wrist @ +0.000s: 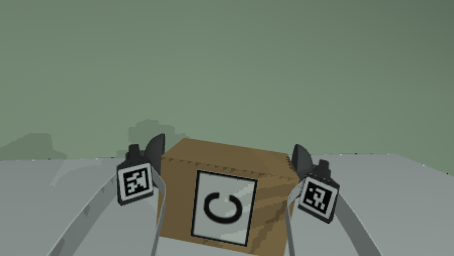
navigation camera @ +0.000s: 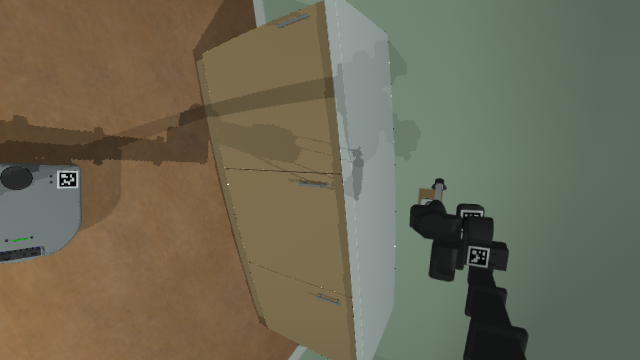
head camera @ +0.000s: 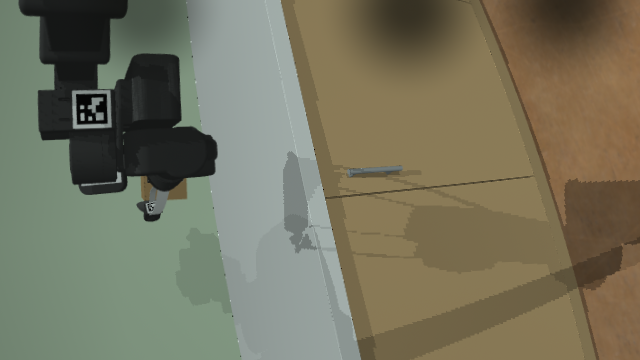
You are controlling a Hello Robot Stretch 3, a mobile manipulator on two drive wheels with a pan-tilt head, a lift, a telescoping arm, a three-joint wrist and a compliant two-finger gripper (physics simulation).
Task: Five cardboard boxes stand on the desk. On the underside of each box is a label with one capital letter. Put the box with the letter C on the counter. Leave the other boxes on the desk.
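Pixels of known places: robot's base, origin of its link: (navigation camera: 17, 176).
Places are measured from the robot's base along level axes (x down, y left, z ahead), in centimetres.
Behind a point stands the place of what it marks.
A brown cardboard box (head camera: 180, 191) {x -116.3, y -67.4, z 1.6 cm} (navigation camera: 424, 194) {x -116.8, y -67.4, z 1.1 cm} (wrist: 272, 200) is between the two fingers of my gripper (head camera: 160, 194) (navigation camera: 434, 194) {x -120.4, y -71.4, z -1.8 cm} (wrist: 227, 156) {x -120.4, y -71.4, z -1.8 cm}, which is shut on it. A white label with a black capital C, turned sideways, faces the wrist camera. The box is in the air; in the wrist view the counter's pale grey top (head camera: 250, 125) {x -91.0, y -103.4, z -11.9 cm} (navigation camera: 372, 225) {x -91.0, y -103.5, z -17.5 cm} (wrist: 50, 215) shows below and behind it. In the head view the wrist hides part of the box and one finger. The desk and the other boxes do not show in these views.
Tan cabinet fronts (head camera: 425, 115) {x -52.6, y -85.3, z -12.0 cm} (navigation camera: 280, 215) {x -51.2, y -86.5, z -15.9 cm} with bar handles (head camera: 375, 170) {x -74.6, y -78.1, z 0.6 cm} (navigation camera: 313, 185) are below the counter top. A green wall (head camera: 75, 280) {x -133.8, y -137.4, z 25.3 cm} (navigation camera: 500, 100) {x -143.8, y -131.4, z 44.0 cm} (wrist: 225, 65) rises behind it. My grey base (navigation camera: 45, 210) {x -16.0, y -6.8, z -10.3 cm} stands on the brown floor (navigation camera: 125, 280) {x 0.0, y -34.4, z -48.5 cm} in front of the cabinets.
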